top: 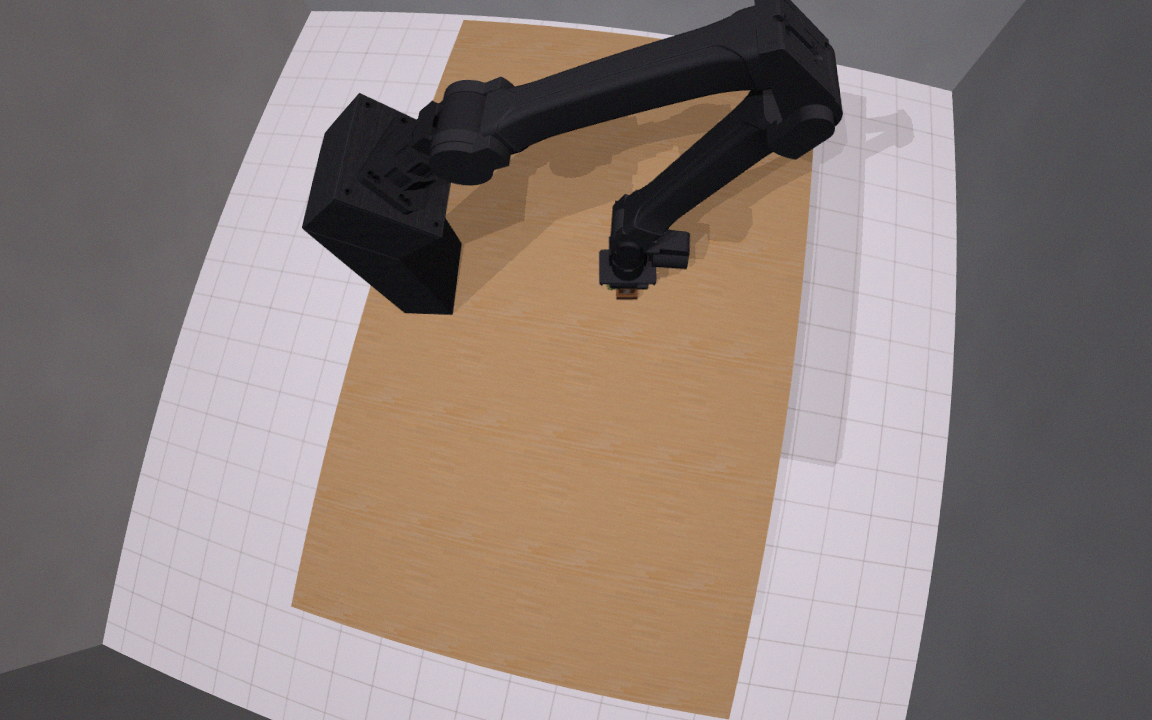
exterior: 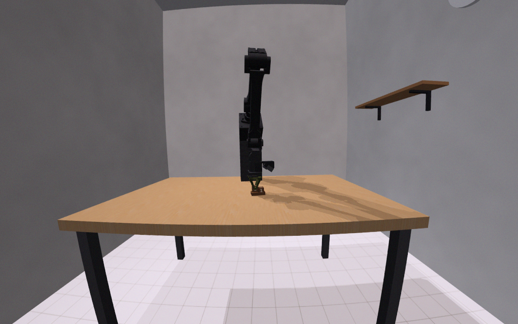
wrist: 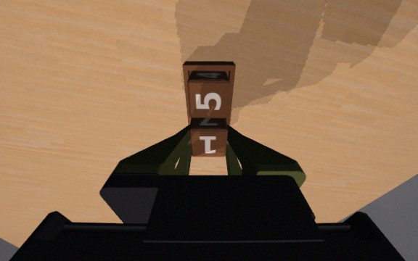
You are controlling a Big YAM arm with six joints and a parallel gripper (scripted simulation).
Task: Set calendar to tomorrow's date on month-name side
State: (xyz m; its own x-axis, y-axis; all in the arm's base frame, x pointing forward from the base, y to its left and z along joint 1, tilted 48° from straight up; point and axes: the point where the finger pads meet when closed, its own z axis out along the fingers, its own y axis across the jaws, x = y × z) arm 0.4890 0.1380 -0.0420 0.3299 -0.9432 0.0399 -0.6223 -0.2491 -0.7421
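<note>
Right now the cube is right at my hand. Also, from my hand: brown calendar tray (30 mm below, 10 mm to the left, 10 mm behind).
</note>
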